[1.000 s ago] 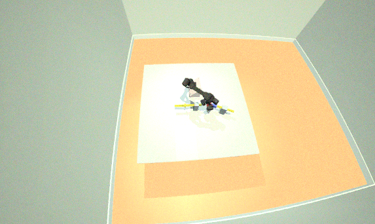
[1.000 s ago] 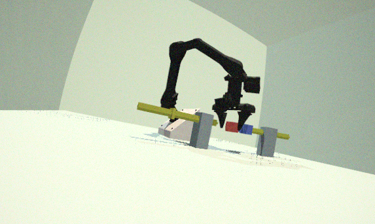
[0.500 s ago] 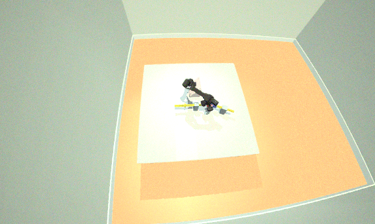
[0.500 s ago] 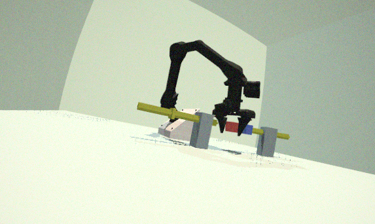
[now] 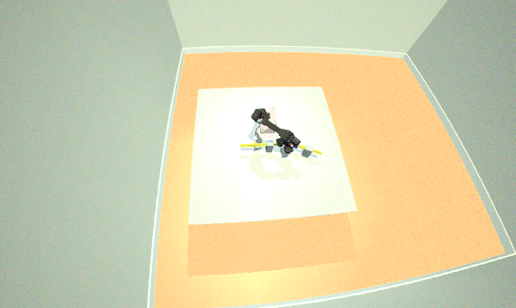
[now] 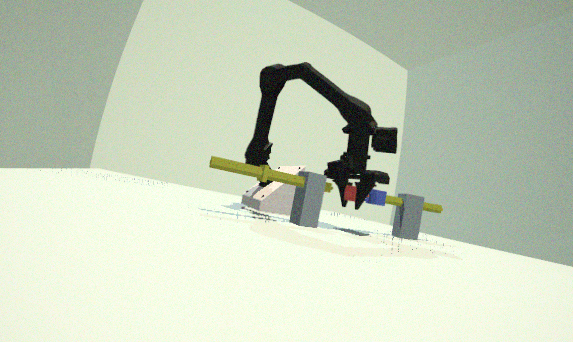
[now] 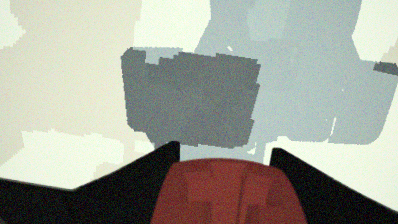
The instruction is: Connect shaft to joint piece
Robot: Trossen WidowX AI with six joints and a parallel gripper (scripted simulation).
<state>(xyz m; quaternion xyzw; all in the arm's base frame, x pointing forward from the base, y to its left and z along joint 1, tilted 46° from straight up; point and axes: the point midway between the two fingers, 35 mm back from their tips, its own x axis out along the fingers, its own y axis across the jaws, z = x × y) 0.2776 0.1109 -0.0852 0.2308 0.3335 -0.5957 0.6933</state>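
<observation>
My gripper tip is now 1 cm to the right of the red joint piece and 4 cm below it.
</observation>
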